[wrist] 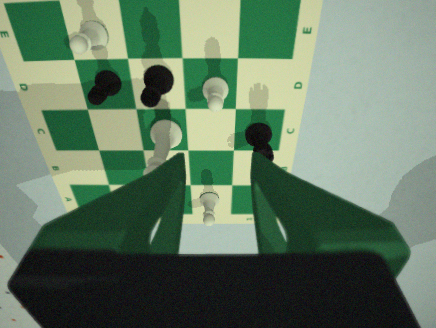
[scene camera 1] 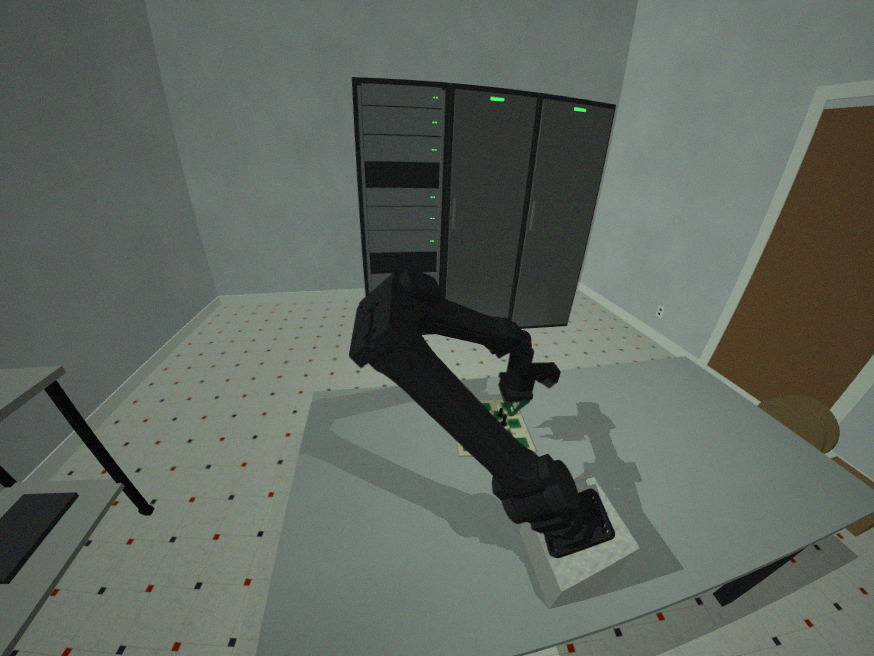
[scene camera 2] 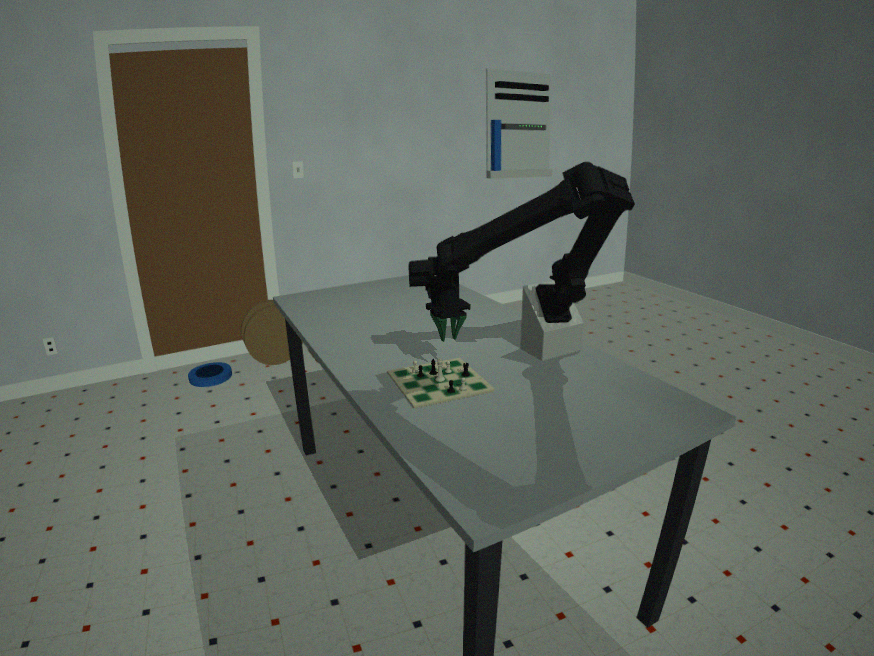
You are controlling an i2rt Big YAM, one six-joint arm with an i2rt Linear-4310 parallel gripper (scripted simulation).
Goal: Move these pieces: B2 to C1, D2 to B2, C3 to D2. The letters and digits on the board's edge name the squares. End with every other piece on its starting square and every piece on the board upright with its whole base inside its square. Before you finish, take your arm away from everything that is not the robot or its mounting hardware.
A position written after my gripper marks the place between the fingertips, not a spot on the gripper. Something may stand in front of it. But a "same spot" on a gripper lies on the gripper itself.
my gripper: wrist 218,164; scene camera 1; scene camera 2
chessboard: wrist; scene camera 1 516,427; scene camera 2
same spot on chessboard: (wrist: 90,150) = (scene camera 2: 418,387)
same spot on my gripper: (scene camera 2: 452,314) = (scene camera 1: 501,388)
